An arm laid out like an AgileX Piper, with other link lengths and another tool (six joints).
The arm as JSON. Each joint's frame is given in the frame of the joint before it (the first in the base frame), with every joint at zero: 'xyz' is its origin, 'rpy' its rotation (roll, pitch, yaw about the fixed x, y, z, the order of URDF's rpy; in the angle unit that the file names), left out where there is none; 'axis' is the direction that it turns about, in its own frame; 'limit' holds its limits. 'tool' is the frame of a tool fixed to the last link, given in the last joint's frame.
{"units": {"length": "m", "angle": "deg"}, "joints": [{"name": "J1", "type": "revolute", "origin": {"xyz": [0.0, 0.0, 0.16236]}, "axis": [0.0, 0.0, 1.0], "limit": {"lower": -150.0, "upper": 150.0}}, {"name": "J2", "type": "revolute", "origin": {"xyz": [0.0, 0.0, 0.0]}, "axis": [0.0, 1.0, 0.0], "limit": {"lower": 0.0, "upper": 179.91}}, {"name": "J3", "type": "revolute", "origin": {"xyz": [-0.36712, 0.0, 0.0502]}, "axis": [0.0, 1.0, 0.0], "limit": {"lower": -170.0, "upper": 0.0}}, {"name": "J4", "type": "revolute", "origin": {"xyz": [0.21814, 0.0, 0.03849]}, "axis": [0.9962, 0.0, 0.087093], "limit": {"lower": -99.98, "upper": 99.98}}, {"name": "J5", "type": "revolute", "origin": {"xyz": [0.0, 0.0, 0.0]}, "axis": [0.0, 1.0, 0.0], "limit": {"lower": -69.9, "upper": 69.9}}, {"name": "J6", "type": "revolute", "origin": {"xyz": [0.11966, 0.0, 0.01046]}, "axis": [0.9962, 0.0, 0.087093], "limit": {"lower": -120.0, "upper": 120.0}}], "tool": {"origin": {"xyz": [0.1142, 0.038, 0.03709], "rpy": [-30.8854, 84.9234, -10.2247]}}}
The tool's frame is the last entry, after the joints.
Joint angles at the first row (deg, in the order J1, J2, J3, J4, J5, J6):
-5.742, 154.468, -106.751, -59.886, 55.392, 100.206
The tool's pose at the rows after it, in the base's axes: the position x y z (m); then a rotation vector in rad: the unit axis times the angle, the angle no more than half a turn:
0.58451, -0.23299, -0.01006, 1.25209, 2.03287, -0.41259
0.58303, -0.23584, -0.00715, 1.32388, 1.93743, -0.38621
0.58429, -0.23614, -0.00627, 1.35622, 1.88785, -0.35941
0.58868, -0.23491, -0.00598, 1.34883, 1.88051, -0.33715
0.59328, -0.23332, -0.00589, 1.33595, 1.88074, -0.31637
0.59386, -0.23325, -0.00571, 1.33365, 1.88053, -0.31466
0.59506, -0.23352, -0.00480, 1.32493, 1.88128, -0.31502
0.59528, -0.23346, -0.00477, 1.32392, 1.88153, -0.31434
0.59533, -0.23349, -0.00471, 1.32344, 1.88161, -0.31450
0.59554, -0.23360, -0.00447, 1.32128, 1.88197, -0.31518
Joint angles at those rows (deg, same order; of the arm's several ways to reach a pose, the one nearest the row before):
-5.742, 154.468, -106.750, -59.886, 55.457, 106.660
-5.742, 154.467, -106.749, -59.886, 55.373, 112.338
-5.742, 154.467, -106.750, -59.931, 54.716, 115.349
-5.742, 154.468, -106.753, -60.435, 53.655, 116.040
-5.742, 154.467, -106.749, -60.950, 52.569, 116.304
-5.742, 154.468, -106.753, -61.067, 52.465, 116.354
-5.742, 154.468, -106.752, -61.513, 52.361, 116.415
-5.742, 154.468, -106.750, -61.553, 52.316, 116.418
-5.742, 154.468, -106.752, -61.576, 52.317, 116.416
-5.743, 154.467, -106.751, -61.685, 52.316, 116.416

